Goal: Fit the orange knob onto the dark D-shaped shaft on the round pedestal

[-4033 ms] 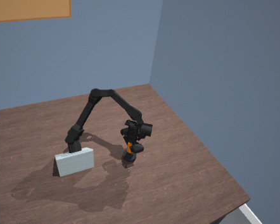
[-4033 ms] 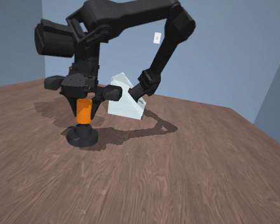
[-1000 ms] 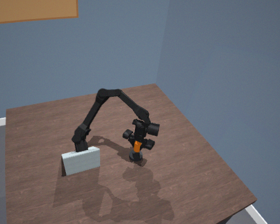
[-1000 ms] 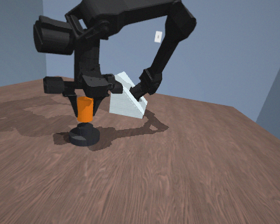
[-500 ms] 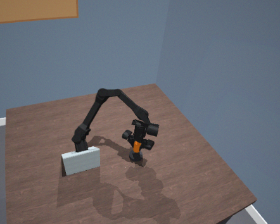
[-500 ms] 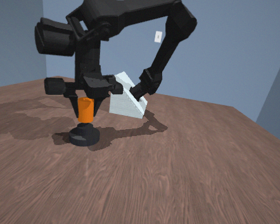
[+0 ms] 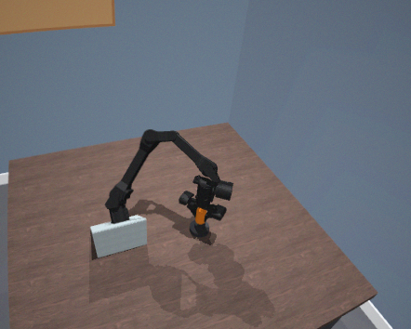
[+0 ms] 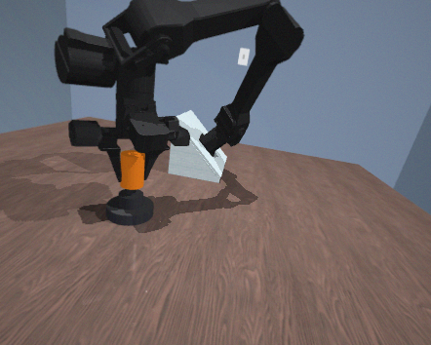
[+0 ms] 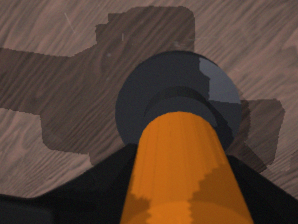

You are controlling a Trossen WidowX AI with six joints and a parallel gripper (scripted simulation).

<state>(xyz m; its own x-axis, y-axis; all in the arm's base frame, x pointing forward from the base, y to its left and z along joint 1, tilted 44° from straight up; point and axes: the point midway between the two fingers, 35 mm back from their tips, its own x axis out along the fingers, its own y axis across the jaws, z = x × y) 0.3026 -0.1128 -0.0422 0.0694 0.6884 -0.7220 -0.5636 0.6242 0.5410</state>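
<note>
My gripper tip is 20 mm below the orange knob. Also, from my gripper tip: dark round pedestal 40 mm below.
</note>
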